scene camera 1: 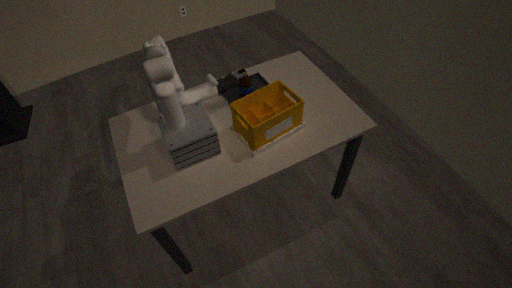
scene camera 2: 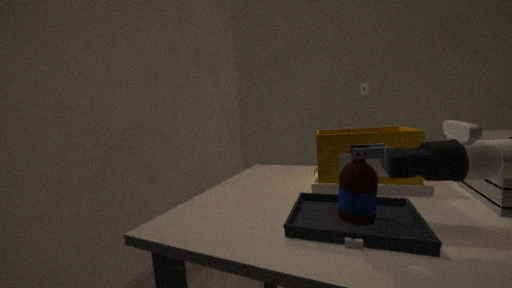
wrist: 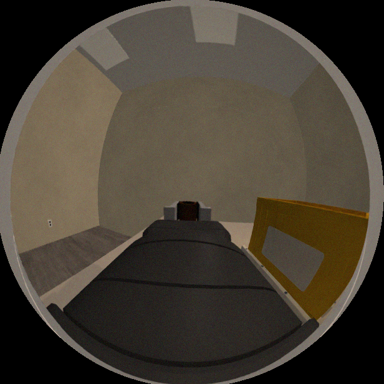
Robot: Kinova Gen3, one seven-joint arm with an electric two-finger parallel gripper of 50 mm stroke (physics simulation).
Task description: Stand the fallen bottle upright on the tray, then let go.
Labels:
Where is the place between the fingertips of my gripper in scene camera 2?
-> At 351, 152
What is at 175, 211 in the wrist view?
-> My gripper.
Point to a brown bottle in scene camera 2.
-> At 358, 181

